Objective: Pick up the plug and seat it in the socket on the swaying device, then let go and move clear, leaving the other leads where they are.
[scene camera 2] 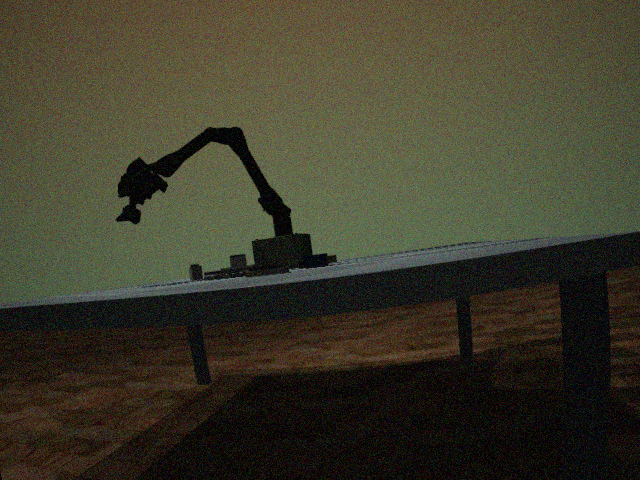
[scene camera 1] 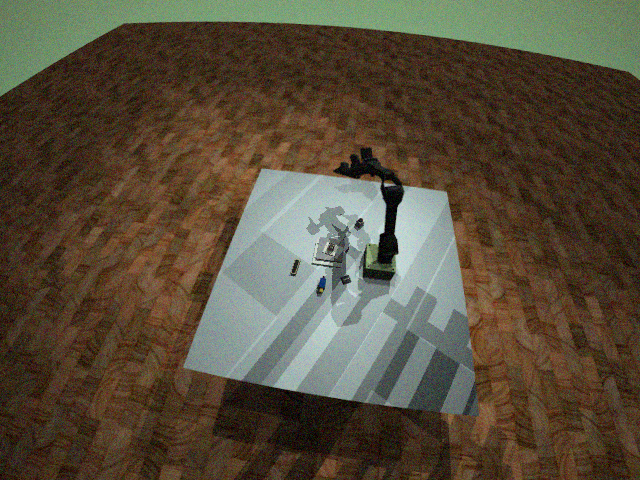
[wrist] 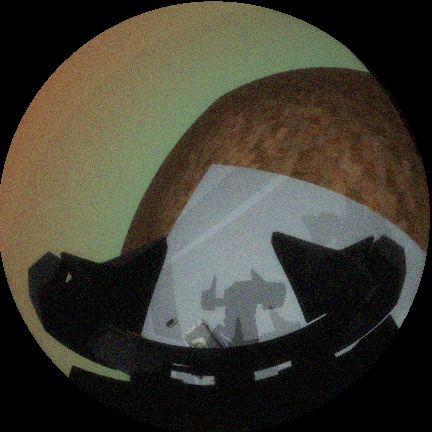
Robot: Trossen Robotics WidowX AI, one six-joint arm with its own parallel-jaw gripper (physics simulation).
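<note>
The device (scene camera 1: 318, 256) (wrist: 201, 334) is a pale square plate with a raised block (scene camera 1: 329, 249) at its middle; the socket opening is too small to make out. Small pieces lie apart around it: a blue and yellow one (scene camera 1: 321, 284), a dark strip (scene camera 1: 295, 267) (wrist: 171, 322), a small dark piece (scene camera 1: 345, 279) near the arm's base, and a small dark upright piece (scene camera 1: 359, 223) (scene camera 2: 195, 272) beyond the device. Which of them is the plug I cannot tell. My gripper (scene camera 2: 128, 214) (wrist: 219, 240) is open and empty, high above the table. Its fingers and body hide part of the device in the wrist view.
The arm's green base (scene camera 1: 379, 266) (scene camera 2: 281, 250) stands on the pale table (scene camera 1: 248, 330) (scene camera 2: 361, 279), right of the device in scene camera 1. Shadows and stripes cross the table top, and the arm's shadow falls over and beyond the device.
</note>
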